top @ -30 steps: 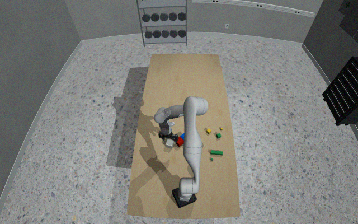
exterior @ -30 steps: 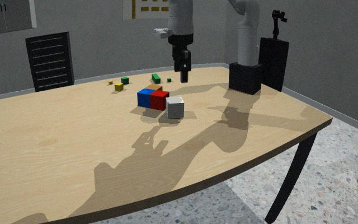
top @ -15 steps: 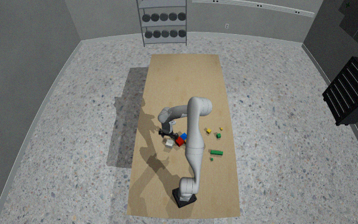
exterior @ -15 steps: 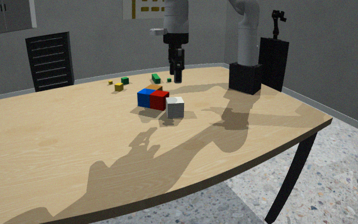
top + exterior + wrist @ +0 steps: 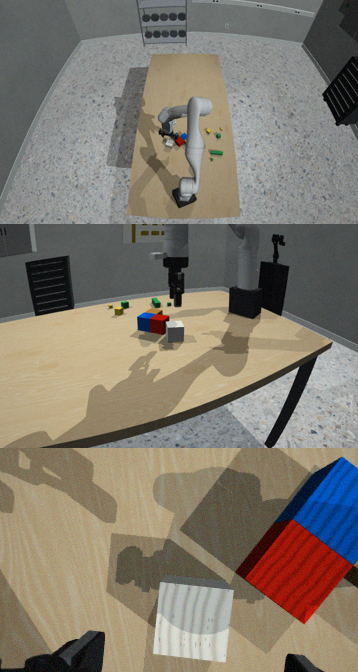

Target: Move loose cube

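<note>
Right now the white cube is 10 cm below my hand. Round my hand: blue cube 7 cm ahead, 11 cm to the right, 10 cm below; long green block 3 cm behind, 39 cm to the right, 12 cm below; red cube 3 cm ahead, 7 cm to the right, 10 cm below.
</note>
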